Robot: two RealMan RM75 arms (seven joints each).
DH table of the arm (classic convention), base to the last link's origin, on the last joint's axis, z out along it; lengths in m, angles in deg. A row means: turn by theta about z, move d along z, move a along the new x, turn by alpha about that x. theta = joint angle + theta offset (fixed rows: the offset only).
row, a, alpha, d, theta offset
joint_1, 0, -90, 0.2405, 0
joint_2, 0, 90, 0, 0
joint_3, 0, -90, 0.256, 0
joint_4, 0, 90, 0, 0
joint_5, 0, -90, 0.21, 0
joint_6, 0, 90, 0, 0
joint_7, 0, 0, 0.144, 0
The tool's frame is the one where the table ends.
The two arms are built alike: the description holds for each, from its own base.
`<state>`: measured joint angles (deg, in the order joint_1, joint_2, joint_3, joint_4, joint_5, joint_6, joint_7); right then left.
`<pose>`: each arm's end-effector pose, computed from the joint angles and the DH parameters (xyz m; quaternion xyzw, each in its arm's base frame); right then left.
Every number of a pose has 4 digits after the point. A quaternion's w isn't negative.
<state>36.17 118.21 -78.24 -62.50 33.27 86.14 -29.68 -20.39 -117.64 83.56 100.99 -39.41 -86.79 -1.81</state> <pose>0.2214 0.3509 -0.0218 -0.8749 0.4267 -0.1887 0.1297 -0.1556 0.3182 0.0335 -0.8133 -0.5298 0.0039 0.2405</pose>
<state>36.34 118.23 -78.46 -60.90 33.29 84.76 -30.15 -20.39 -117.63 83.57 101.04 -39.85 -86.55 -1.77</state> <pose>0.2254 0.3516 -0.0253 -0.8744 0.4272 -0.1895 0.1304 -0.1542 0.3183 0.0333 -0.8145 -0.5288 0.0001 0.2386</pose>
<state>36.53 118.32 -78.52 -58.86 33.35 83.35 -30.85 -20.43 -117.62 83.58 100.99 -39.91 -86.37 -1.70</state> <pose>0.2306 0.3515 -0.0297 -0.8735 0.4291 -0.1906 0.1288 -0.1539 0.3187 0.0332 -0.8150 -0.5279 -0.0010 0.2388</pose>
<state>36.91 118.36 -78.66 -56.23 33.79 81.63 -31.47 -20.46 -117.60 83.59 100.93 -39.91 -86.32 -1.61</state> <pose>0.2360 0.3514 -0.0354 -0.8720 0.4332 -0.1903 0.1257 -0.1539 0.3189 0.0332 -0.8154 -0.5273 -0.0009 0.2389</pose>
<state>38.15 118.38 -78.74 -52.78 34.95 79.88 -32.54 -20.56 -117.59 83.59 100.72 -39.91 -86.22 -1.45</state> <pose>0.2377 0.3529 -0.0428 -0.8734 0.4339 -0.1872 0.1174 -0.1541 0.3194 0.0329 -0.8160 -0.5265 -0.0005 0.2388</pose>
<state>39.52 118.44 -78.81 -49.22 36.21 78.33 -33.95 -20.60 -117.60 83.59 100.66 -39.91 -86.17 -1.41</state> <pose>0.2387 0.3536 -0.0505 -0.8759 0.4326 -0.1848 0.1069 -0.1540 0.3197 0.0327 -0.8162 -0.5262 -0.0006 0.2388</pose>
